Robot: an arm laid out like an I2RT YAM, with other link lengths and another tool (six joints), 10 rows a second.
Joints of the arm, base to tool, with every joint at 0 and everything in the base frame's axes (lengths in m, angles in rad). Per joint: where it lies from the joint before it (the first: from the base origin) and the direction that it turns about. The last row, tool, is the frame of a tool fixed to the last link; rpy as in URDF.
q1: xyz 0.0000 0.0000 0.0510 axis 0 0 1
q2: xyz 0.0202 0.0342 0.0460 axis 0 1 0
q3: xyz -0.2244 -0.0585 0.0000 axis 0 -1 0
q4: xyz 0.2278 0.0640 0.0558 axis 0 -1 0
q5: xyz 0.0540 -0.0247 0.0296 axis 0 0 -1
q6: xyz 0.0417 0.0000 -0.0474 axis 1 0 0
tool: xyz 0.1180 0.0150 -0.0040 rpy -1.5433 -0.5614 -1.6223
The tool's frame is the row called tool.
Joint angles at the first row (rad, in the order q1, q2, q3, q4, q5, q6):
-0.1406 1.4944 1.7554 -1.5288 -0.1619 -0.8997
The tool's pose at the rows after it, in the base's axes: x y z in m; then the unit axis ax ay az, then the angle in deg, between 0 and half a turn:
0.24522 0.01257 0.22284 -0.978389 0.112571 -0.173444 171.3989
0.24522 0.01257 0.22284 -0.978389 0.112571 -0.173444 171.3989
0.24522 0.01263 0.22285 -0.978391 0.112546 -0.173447 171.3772
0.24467 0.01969 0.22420 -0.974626 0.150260 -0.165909 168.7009
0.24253 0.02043 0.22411 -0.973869 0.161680 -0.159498 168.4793
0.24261 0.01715 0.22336 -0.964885 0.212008 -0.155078 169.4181
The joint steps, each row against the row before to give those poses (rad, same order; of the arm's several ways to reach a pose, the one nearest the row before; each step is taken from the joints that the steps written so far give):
0.0000 0.0000 0.0000 0.0000 0.0003 0.0000
0.0000 0.0000 0.0000 0.0000 0.0000 0.0000
0.0000 0.0000 0.0000 0.0000 -0.0003 0.0000
0.0004 0.0001 0.0000 -0.0076 -0.0367 0.0809
-0.0004 -0.0004 0.0000 -0.0111 -0.0015 0.0217
-0.0007 -0.0023 -0.0031 0.0004 0.0279 0.0988

